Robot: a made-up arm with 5 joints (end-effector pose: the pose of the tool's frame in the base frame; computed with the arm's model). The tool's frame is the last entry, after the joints.
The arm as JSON. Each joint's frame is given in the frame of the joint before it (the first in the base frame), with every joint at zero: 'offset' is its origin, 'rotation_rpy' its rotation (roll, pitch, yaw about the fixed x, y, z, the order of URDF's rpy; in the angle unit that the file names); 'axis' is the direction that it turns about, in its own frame. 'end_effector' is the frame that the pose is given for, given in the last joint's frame.
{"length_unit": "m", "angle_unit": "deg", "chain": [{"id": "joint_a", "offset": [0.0, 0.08, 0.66], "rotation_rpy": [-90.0, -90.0, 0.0], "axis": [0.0, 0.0, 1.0]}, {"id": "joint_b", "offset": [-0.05, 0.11, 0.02], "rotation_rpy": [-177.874, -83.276, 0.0], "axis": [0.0, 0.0, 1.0]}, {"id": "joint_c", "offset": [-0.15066, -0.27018, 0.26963], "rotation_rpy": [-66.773, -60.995, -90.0], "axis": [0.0, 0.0, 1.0]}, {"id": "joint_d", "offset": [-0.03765, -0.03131, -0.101], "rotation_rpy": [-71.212, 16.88, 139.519], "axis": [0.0, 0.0, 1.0]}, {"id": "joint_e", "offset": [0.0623, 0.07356, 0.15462], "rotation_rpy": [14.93, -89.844, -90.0], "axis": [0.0, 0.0, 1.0]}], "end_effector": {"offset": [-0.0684, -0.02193, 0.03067], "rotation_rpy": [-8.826, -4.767, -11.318]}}
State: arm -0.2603 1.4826 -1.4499 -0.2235 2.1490
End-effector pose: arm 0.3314 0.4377 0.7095 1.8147 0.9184 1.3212
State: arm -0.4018 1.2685 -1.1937 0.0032 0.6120
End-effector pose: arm 0.4024 0.2794 0.8577 0.5771 1.4664 0.0085
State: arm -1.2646 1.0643 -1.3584 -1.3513 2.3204
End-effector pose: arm 0.1376 0.3842 1.0408 0.4864 0.9030 2.5052
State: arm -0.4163 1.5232 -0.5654 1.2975 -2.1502
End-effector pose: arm 0.4136 0.1513 0.9135 0.2532 -1.3370 2.0387
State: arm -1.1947 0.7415 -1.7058 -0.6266 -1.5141
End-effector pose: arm 0.1365 0.3060 1.2711 -0.4421 0.9006 -0.8808
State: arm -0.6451 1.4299 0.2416 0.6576 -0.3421
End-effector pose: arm 0.2822 0.1941 1.1456 -0.0206 0.2727 -2.0976
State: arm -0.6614 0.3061 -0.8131 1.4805 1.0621
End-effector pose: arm 0.2040 -0.0659 0.9010 1.6880 -0.2478 -1.7165
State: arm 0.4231 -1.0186 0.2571 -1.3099 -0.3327
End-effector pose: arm 0.0165 -0.1937 0.7028 -0.4504 -2.2885 0.3873
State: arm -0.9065 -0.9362 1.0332 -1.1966 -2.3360
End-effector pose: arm -0.2225 -0.1129 0.7177 2.3286 -1.4290 -0.2908
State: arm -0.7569 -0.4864 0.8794 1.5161 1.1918
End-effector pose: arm -0.1012 -0.2419 1.0193 -0.1990 -0.0820 -2.4106
